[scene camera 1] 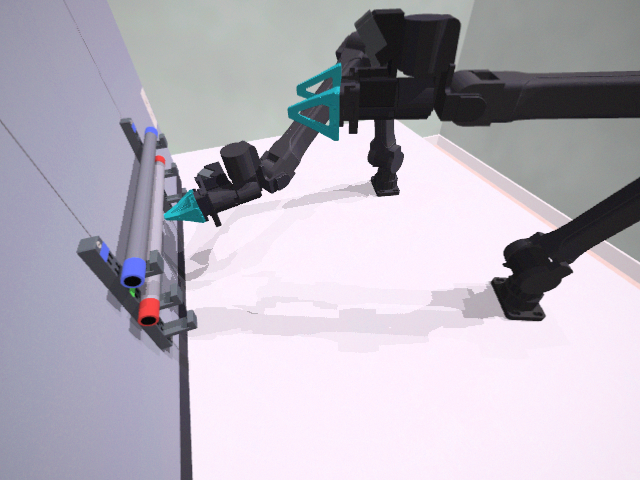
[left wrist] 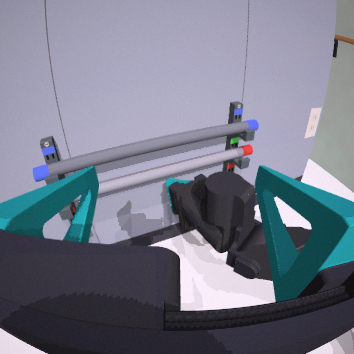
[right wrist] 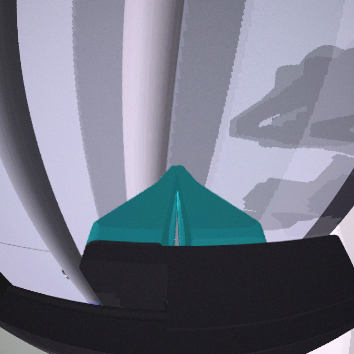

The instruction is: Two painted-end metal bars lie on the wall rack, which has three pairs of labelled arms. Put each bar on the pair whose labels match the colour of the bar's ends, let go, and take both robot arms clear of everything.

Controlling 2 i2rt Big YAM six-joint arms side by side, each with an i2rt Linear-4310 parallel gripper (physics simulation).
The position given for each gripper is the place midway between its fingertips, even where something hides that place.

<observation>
In view: the left gripper (scene camera 1: 292,100), the right gripper (scene camera 1: 164,217), a red-ended bar (scene camera 1: 156,215), a blue-ended bar (scene camera 1: 133,273) and a wall (right wrist: 255,113).
The red-ended bar also shows in the left wrist view (left wrist: 123,181). The left gripper also shows in the left wrist view (left wrist: 176,174). The right gripper shows as well in the left wrist view (left wrist: 167,179) and in the right wrist view (right wrist: 176,174).
</observation>
